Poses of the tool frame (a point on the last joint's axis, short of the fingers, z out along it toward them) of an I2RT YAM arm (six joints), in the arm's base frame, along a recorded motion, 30 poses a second.
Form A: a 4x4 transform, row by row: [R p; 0 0 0 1], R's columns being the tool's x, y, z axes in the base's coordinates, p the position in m. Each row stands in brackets.
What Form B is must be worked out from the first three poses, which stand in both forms.
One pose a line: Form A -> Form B
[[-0.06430, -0.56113, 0.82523, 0.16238], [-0.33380, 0.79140, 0.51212, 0.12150], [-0.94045, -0.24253, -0.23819, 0.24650], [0, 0, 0, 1]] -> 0.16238, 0.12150, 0.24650, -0.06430, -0.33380, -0.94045, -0.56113, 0.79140, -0.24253
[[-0.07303, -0.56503, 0.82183, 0.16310], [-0.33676, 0.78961, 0.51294, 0.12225], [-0.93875, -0.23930, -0.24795, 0.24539], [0, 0, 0, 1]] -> 0.16310, 0.12225, 0.24539, -0.07303, -0.33676, -0.93875, -0.56503, 0.78961, -0.23930
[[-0.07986, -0.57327, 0.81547, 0.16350], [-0.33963, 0.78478, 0.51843, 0.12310], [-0.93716, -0.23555, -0.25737, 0.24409], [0, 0, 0, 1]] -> 0.16350, 0.12310, 0.24409, -0.07986, -0.33963, -0.93716, -0.57327, 0.78478, -0.23555
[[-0.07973, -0.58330, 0.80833, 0.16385], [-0.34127, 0.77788, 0.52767, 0.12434], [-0.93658, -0.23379, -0.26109, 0.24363], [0, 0, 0, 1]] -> 0.16385, 0.12434, 0.24363, -0.07973, -0.34127, -0.93658, -0.58330, 0.77788, -0.23379
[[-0.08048, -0.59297, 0.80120, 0.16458], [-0.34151, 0.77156, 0.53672, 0.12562], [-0.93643, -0.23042, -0.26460, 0.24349], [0, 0, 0, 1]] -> 0.16458, 0.12562, 0.24349, -0.08048, -0.34151, -0.93643, -0.59297, 0.77156, -0.23042
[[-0.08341, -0.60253, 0.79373, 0.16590], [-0.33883, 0.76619, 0.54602, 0.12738], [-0.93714, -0.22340, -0.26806, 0.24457], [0, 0, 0, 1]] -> 0.16590, 0.12738, 0.24457, -0.08341, -0.33883, -0.93714, -0.60253, 0.76619, -0.22340
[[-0.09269, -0.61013, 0.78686, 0.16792], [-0.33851, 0.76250, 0.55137, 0.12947], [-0.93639, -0.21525, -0.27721, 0.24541], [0, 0, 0, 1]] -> 0.16792, 0.12947, 0.24541, -0.09269, -0.33851, -0.93639, -0.61013, 0.76250, -0.21525
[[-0.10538, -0.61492, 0.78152, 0.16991], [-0.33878, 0.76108, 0.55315, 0.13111], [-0.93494, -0.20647, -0.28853, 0.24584], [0, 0, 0, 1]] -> 0.16991, 0.13111, 0.24584, -0.10538, -0.33878, -0.93494, -0.61492, 0.76108, -0.20647
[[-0.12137, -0.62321, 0.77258, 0.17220], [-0.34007, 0.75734, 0.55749, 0.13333], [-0.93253, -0.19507, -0.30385, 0.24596], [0, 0, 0, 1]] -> 0.17220, 0.13333, 0.24596, -0.12137, -0.34007, -0.93253, -0.62321, 0.75734, -0.19507
